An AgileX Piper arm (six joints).
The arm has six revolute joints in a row. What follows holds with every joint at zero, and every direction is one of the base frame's.
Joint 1 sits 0.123 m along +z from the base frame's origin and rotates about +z.
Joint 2 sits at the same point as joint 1 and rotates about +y.
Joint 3 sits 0.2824 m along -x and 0.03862 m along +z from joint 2 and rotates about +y.
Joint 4 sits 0.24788 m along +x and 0.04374 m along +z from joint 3 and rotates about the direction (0.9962, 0, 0.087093).
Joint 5 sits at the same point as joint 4 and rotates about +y.
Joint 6 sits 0.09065 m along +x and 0.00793 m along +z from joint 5 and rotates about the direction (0.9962, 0, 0.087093).
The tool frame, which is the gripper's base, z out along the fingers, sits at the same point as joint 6; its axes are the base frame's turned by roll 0, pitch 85.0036 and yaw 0 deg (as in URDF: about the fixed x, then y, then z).
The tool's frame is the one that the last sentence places.
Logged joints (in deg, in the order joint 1, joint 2, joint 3, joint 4, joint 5, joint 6), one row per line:
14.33, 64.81, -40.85, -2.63, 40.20, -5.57
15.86, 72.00, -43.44, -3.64, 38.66, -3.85
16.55, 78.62, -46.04, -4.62, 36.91, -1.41
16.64, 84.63, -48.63, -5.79, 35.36, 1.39
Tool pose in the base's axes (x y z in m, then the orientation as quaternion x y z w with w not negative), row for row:
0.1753, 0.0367, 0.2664, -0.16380, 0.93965, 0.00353, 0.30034
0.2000, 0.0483, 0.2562, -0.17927, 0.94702, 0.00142, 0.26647
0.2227, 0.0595, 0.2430, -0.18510, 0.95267, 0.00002, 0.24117
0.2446, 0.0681, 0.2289, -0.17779, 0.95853, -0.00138, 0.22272
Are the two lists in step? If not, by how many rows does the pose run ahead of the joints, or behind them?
The pose runs 1 row behind the joints: the pose in row i belongs to the joints in row i - 1.
